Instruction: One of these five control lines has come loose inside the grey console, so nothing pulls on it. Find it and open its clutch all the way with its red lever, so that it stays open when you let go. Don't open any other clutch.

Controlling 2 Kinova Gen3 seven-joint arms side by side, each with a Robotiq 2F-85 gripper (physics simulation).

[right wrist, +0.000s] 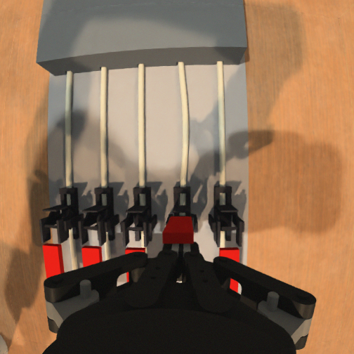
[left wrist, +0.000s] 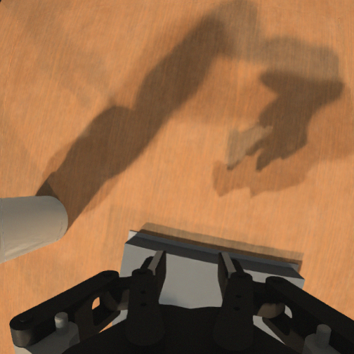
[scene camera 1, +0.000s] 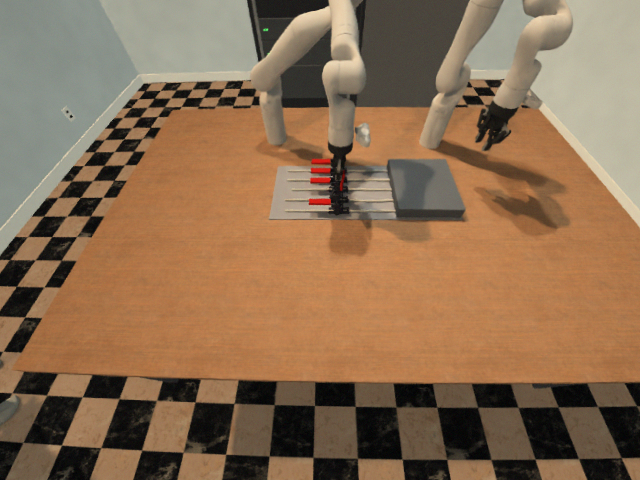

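Pixels of known places: left gripper, fingertip midpoint: (scene camera 1: 480, 146); right gripper, fingertip midpoint: (scene camera 1: 338, 179); left arm's base, link origin: (scene camera 1: 428, 142); right arm's base, link origin: (scene camera 1: 277, 139).
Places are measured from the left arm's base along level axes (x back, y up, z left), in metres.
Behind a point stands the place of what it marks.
In the right wrist view, the fourth line from the left (right wrist: 185, 125) bows slightly between the grey console (right wrist: 145, 27) (scene camera 1: 423, 186) {x -0.350, y 0.046, z -0.048 m} (left wrist: 187, 285) and its clutch; the other four look straight. Its red lever (right wrist: 179, 230) (scene camera 1: 343, 180) {x -0.451, y 0.116, z -0.343 m} is raised, its end towards the camera. The other red levers (right wrist: 53, 262) (right wrist: 92, 257) (right wrist: 229, 255) (scene camera 1: 321, 161) {x -0.296, y 0.059, z -0.453 m} (scene camera 1: 319, 201) {x -0.511, y 0.059, z -0.416 m} lie low, pointing away from the console. My right gripper (right wrist: 180, 245) is shut and empty, its tips close by the raised lever, on the side away from the console; contact cannot be told. My left gripper (scene camera 1: 482, 143) {x -0.258, y 0.179, z 0.109 m} (left wrist: 191, 263) is open, high above the table.
The clutches stand in a close row across the grey base plate (scene camera 1: 280, 206) {x -0.513, y 0.003, z -0.569 m} (right wrist: 236, 110), with neighbouring levers on both sides of the raised one. The wooden table (scene camera 1: 310, 299) {x -0.850, y 0.000, z -0.375 m} surrounds the plate. A dark cabinet (scene camera 1: 408, 56) stands behind the table.
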